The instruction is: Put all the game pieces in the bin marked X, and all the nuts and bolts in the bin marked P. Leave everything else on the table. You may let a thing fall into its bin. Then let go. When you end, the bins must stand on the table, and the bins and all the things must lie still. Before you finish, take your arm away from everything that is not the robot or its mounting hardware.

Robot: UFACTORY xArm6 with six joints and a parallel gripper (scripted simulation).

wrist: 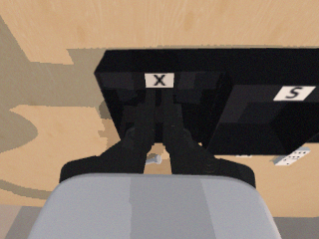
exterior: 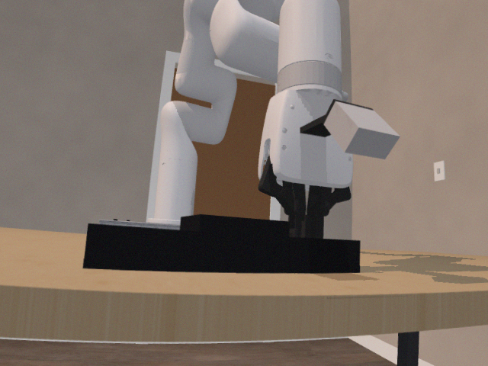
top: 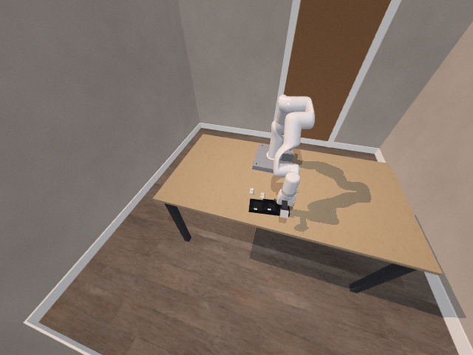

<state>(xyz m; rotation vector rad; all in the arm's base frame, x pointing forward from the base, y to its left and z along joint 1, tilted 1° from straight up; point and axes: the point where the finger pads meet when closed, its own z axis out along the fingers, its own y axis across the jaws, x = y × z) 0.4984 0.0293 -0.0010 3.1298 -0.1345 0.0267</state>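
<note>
Right now the yellow nut is 8 cm behind my hand, 4 cm to the right of it and 3 cm below it. The rest, counted from my hand: orange battery (12 cm behind, 3 cm below, 2 cm to the right); black bin (8 cm to the right, 1 cm below, 1 cm behind); grey bolt (14 cm behind, 3 cm below, 2 cm to the left).
</note>
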